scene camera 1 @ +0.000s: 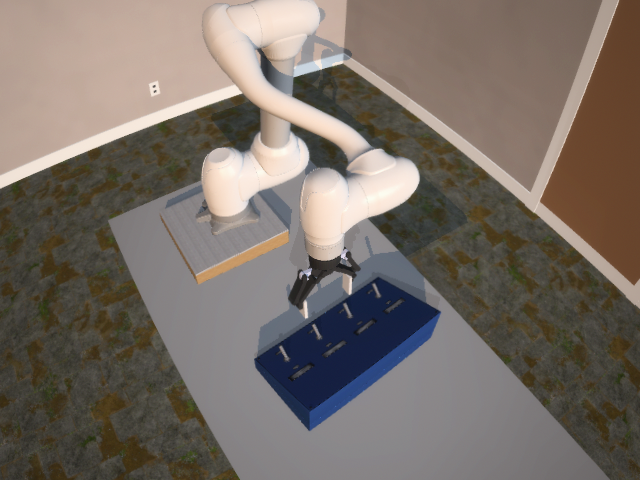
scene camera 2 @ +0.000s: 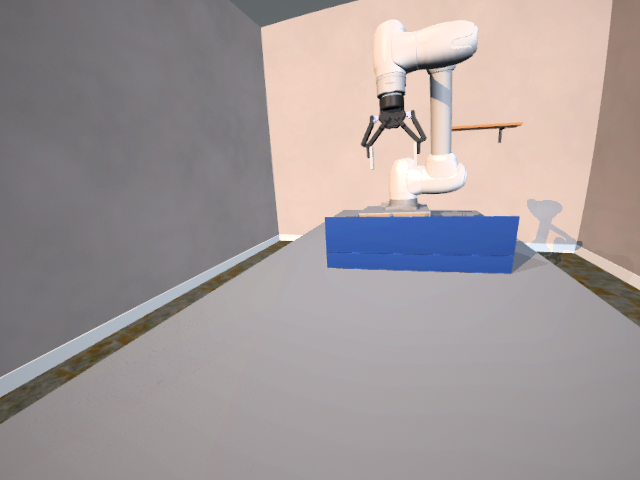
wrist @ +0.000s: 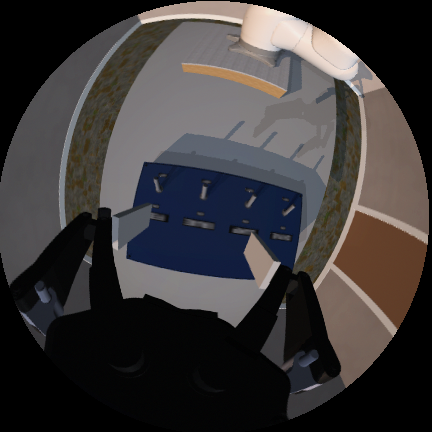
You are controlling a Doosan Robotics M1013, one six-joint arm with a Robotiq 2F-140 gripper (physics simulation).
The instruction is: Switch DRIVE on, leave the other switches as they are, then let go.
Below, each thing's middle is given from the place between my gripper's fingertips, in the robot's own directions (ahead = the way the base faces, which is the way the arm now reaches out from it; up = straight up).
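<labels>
For the blue switch box (scene camera 1: 322, 374), my hand is 21 cm above it, 7 cm to the right of it and still 4 cm short of it.
</labels>
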